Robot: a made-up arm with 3 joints. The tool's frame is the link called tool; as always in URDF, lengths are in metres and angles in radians. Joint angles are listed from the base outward.
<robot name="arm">
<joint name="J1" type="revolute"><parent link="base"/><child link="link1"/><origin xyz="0 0 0.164"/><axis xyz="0 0 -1"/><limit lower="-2.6" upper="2.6"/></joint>
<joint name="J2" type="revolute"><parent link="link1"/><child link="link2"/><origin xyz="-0.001 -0.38 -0.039"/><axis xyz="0 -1 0"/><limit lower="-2.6" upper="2.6"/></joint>
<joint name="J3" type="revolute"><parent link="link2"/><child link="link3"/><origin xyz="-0.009 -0.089 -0.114"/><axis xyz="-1 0 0"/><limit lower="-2.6" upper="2.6"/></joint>
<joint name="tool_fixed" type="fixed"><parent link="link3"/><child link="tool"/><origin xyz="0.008 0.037 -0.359"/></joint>
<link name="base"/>
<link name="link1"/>
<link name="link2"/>
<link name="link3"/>
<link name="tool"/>
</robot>
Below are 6 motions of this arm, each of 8 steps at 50 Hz.
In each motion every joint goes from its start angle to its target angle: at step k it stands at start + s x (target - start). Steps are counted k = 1, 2, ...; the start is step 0. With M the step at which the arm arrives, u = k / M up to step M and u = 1 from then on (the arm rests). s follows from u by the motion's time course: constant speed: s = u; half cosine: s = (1 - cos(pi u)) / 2; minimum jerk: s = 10 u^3 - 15 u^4 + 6 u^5.
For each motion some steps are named. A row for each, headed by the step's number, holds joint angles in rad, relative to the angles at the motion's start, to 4 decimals.
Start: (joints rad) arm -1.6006 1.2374 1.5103
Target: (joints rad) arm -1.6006 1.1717 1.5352
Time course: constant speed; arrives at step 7
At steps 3, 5, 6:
3: 0.0000 -0.0282 0.0107
5: 0.0000 -0.0469 0.0178
6: 0.0000 -0.0563 0.0213

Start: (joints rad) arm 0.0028 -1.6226 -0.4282
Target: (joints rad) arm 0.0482 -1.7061 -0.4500
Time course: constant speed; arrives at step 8
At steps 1, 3, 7, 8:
1: 0.0057 -0.0104 -0.0027
3: 0.0170 -0.0313 -0.0082
7: 0.0397 -0.0731 -0.0191
8: 0.0454 -0.0835 -0.0218

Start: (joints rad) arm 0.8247 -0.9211 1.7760
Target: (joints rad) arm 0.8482 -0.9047 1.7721
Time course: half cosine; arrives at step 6
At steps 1, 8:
1: 0.0016 0.0011 -0.0003
8: 0.0235 0.0164 -0.0039

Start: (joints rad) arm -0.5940 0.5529 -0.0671
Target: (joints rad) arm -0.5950 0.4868 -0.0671
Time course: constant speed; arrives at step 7
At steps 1, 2, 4, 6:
1: -0.0001 -0.0094 0.0000
2: -0.0003 -0.0189 0.0000
4: -0.0006 -0.0378 0.0000
6: -0.0009 -0.0567 0.0000

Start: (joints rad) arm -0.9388 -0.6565 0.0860
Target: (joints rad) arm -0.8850 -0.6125 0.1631
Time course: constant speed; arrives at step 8
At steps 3, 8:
3: 0.0202 0.0165 0.0289
8: 0.0538 0.0440 0.0771

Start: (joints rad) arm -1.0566 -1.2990 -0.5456
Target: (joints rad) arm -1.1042 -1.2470 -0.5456
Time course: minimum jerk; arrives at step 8
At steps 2, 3, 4, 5, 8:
2: -0.0049 0.0054 0.0000
3: -0.0131 0.0143 0.0000
4: -0.0238 0.0260 0.0000
5: -0.0345 0.0377 0.0000
8: -0.0476 0.0520 0.0000

